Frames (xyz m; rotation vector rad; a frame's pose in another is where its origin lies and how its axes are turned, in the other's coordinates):
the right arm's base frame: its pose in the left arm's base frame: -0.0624 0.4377 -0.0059 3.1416 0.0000 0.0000
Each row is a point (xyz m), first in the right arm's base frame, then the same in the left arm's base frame.
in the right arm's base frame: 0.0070 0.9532 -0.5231
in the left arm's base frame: -0.0554 -0.5155 0.5172
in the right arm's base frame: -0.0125 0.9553 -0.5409
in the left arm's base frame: -0.0749 -0.5176 0.5350
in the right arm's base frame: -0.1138 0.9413 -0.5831
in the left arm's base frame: -0.1762 -0.5036 0.5772
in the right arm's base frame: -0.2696 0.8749 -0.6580
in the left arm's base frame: -0.3320 -0.4372 0.6521
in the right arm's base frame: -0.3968 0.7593 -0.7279
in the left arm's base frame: -0.4592 -0.3216 0.7220
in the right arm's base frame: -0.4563 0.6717 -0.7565
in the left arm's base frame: -0.5187 -0.2340 0.7506
